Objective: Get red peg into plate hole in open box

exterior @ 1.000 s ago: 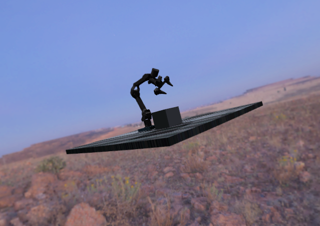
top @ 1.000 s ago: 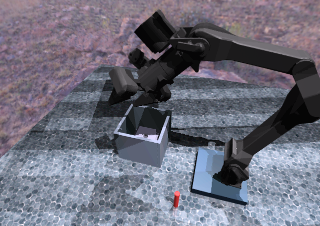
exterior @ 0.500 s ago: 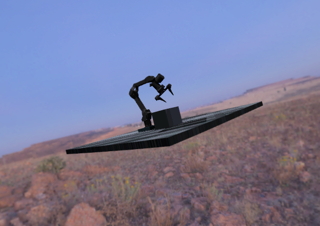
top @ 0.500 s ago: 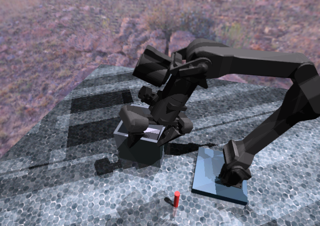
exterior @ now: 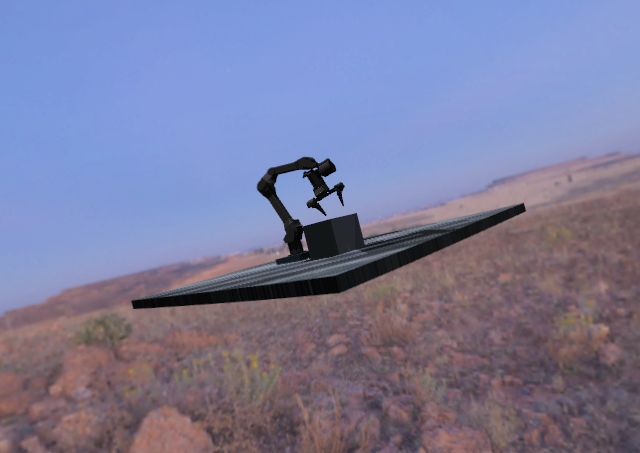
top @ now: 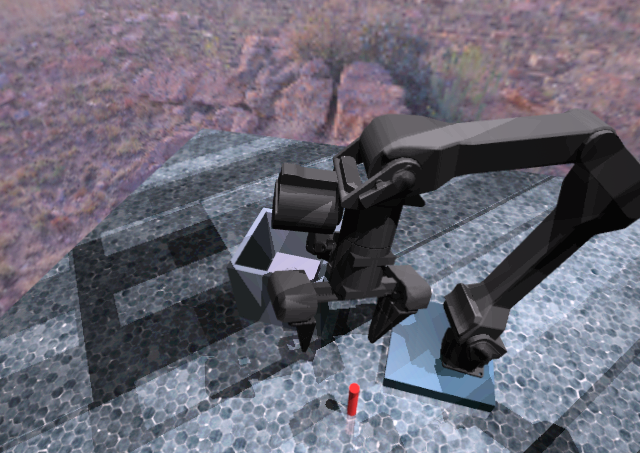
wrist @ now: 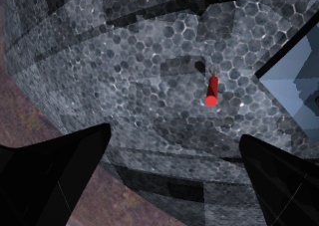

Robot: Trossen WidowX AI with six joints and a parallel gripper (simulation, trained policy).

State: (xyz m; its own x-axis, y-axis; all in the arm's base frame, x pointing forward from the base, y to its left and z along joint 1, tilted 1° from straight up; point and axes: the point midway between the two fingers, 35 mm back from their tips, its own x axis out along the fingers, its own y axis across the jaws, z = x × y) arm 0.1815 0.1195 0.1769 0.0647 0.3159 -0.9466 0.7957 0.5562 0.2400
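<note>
Right now my gripper tip is 130 mm above the red peg and 30 mm past it. The rest, counted from my gripper tip: plate: 180 mm to the right, 140 mm ahead, 130 mm below.
</note>
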